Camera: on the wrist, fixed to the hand. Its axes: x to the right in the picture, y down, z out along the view.
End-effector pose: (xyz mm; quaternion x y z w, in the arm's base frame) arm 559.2 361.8 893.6 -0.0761 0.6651 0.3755 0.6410
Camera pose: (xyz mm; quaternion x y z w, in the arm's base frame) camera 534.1 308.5 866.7 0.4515 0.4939 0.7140 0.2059
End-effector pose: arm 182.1 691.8 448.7 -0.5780 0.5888 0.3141 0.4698
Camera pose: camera 205.6 634.2 466.6 0.0428 0.8080 0.5718 0.1356
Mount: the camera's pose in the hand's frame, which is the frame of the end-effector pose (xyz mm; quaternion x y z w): 8.4 -33.8 -54.6 0.0156 -0.0442 0.7182 0.6942
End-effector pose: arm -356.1 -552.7 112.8 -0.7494 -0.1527 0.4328 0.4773
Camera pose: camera -301.6 -562.3 146.5 -0.6033 0.4179 0.6788 0.0254
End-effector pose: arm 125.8 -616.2 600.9 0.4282 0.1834 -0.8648 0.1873
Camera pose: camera 141.5 -562.4 568.5 0.3937 -0.2020 -0.4876 0.7526
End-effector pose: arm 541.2 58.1 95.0 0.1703 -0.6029 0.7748 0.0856
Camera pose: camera 536.1 118.8 116.9 0.2792 0.5325 -0.6012 0.5263
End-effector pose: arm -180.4 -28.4 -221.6 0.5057 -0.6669 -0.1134 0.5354
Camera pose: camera -115.7 -29.4 -218.1 -0.1246 -0.8516 0.2939 0.4158
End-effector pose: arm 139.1 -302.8 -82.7 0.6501 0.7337 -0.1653 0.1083
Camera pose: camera 107.6 -277.5 -32.1 0.9727 0.0351 -0.0772 0.2162
